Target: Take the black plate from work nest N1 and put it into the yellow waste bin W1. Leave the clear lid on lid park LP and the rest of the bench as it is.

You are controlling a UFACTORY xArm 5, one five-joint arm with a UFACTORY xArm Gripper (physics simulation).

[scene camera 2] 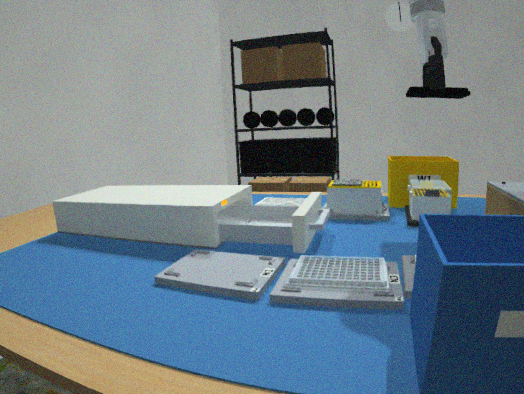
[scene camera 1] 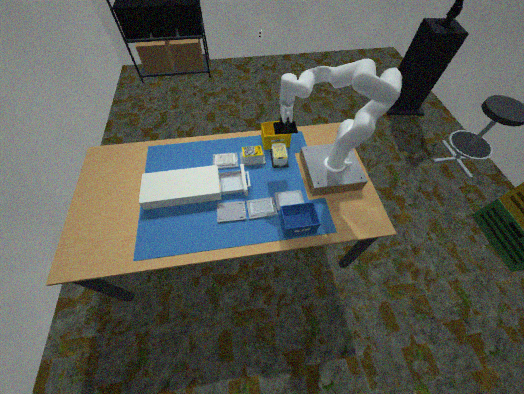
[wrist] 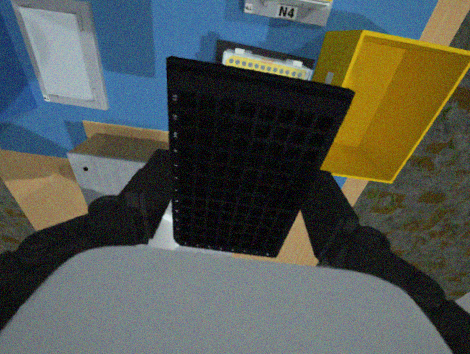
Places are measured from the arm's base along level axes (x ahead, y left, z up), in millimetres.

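Pixels of known places: gripper, fingertip midpoint: (scene camera 2: 433,91) (scene camera 1: 284,127) (wrist: 241,180); arm's base at its link origin: (scene camera 1: 334,164) (wrist: 159,227).
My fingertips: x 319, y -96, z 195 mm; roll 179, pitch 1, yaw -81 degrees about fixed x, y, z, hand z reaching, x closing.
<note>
Ahead of a thing's pixels: the offset from my fingertips to its top centre. "spot": to the spot under its first point.
My gripper (scene camera 1: 286,121) (scene camera 2: 434,87) (wrist: 241,180) is shut on the black plate {dx -6, dy -1, dz +7 mm} (scene camera 1: 287,128) (scene camera 2: 438,93) (wrist: 240,150), its fingers on the two long sides. The plate is about level, high above the table. The yellow waste bin W1 {dx +33, dy -172, dz -162 mm} (scene camera 1: 271,141) (scene camera 2: 398,175) (wrist: 385,105) stands open below; in the wrist view it lies right of the plate, which hides part of its left side. Work nest N1 {dx +292, dy +392, dz -265 mm} (scene camera 1: 231,211) (scene camera 2: 220,272) is bare. A clear, flat lid {dx -43, dy +310, dz -262 mm} (scene camera 1: 289,198) (wrist: 60,55) lies on a grey holder beside the blue bin; the holder's label is unreadable.
A clear-covered box {dx +9, dy -20, dz -204 mm} (scene camera 1: 280,155) (scene camera 2: 430,204) (wrist: 267,67) stands beside the yellow bin. A yellow-topped rack {dx +185, dy -12, dz -205 mm} (scene camera 1: 252,155) (scene camera 2: 354,201) is on N4. A white plate {dx +119, dy +365, dz -255 mm} (scene camera 1: 261,207) (scene camera 2: 340,270) is on N3. The blue bin {dx -80, dy +467, dz -162 mm} (scene camera 1: 299,218) (scene camera 2: 465,310) and a white drawer unit {spot: dx +582, dy +280, dz -198 mm} (scene camera 1: 180,186) (scene camera 2: 140,215) stand nearby.
</note>
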